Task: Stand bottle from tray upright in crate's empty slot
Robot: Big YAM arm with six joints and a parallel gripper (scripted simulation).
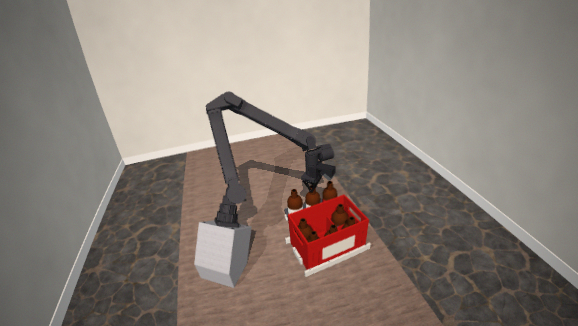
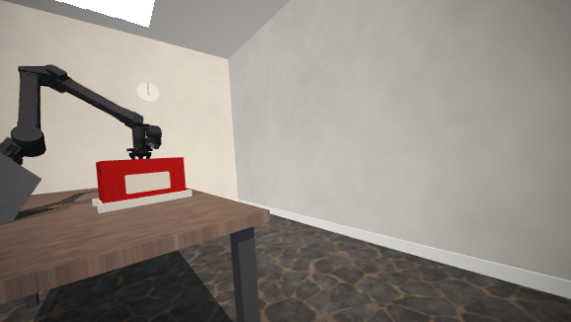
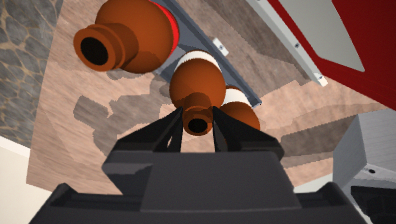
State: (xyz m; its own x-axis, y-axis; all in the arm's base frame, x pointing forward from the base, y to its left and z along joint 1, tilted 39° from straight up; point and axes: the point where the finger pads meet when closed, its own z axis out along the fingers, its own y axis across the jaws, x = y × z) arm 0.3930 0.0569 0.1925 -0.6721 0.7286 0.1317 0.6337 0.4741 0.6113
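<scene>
My hand is 14 cm above the grey tray. The rest, counted from my hand: red crate: 1 cm behind, 23 cm to the right, 6 cm below.
</scene>
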